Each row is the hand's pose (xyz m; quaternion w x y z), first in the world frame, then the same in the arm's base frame.
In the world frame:
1: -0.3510 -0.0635 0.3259 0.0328 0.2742 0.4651 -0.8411
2: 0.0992 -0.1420 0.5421 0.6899 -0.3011 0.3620 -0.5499
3: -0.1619 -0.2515 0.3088 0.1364 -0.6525 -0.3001 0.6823
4: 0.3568 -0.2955 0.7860 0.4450 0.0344 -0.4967 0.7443
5: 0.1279 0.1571 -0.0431 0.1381 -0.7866 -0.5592 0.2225
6: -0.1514 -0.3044 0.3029 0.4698 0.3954 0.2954 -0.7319
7: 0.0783 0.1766 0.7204 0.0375 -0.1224 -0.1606 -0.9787
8: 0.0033 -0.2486 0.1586 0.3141 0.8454 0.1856 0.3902
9: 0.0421 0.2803 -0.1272 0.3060 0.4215 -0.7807 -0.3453
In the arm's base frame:
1: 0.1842 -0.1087 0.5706 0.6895 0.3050 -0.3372 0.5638
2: 0.1018 -0.3604 0.1400 0.0467 0.2964 -0.9223 0.2435
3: -0.0242 -0.2348 0.4608 0.6738 0.0825 0.0446 0.7330
4: 0.0569 -0.6658 -0.0926 0.8666 0.4794 -0.0918 0.1034
5: -0.0763 0.2726 0.1223 0.7266 -0.4234 0.0509 0.5387
6: -0.0678 -0.2659 0.4697 0.3187 0.1345 -0.5068 0.7896
7: 0.4391 -0.2841 0.0212 0.1928 0.8422 -0.1844 0.4685
8: -0.1784 -0.1340 0.3346 0.0005 -0.8640 0.0553 0.5004
9: -0.0141 0.4237 0.1765 0.5303 -0.2582 -0.2666 -0.7622

